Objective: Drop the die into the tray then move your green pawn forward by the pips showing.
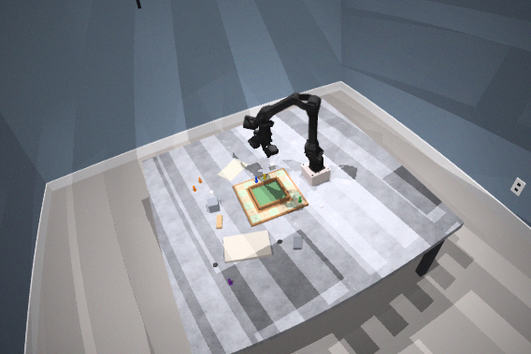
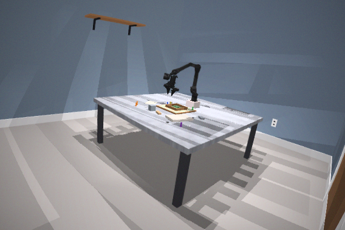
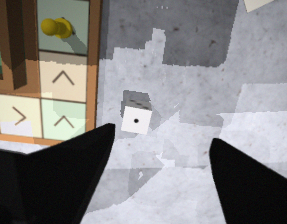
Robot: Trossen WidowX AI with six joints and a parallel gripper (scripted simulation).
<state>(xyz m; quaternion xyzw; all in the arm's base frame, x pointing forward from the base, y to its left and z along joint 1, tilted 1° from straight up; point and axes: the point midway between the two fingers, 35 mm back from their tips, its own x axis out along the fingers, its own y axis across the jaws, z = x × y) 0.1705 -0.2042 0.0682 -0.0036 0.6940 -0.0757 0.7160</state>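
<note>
Right now the white die is 20 mm behind my gripper tip, 20 mm to the left of it and 80 mm below it. From my gripper tip the other things lie so: blue pawn (110 mm ahead, 80 mm to the left, 70 mm below); then yellow pawn (60 mm ahead, 80 mm to the left, 70 mm below); then cream sheet (170 mm ahead, 100 mm to the right, 90 mm below).
</note>
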